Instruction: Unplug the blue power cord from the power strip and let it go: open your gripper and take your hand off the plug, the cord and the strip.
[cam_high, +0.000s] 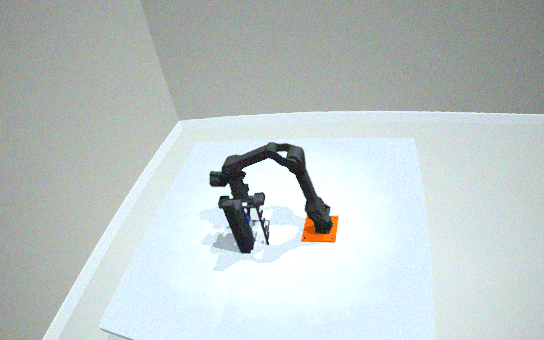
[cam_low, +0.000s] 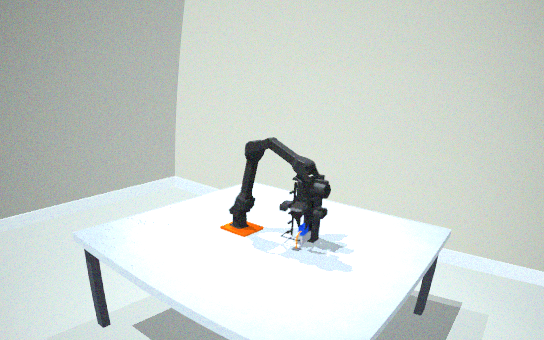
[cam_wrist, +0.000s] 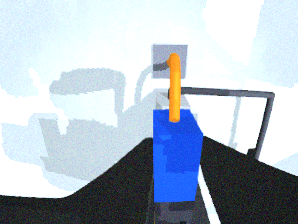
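Right now my gripper tip is 30 mm to the right of the blue plug and 10 mm past it.
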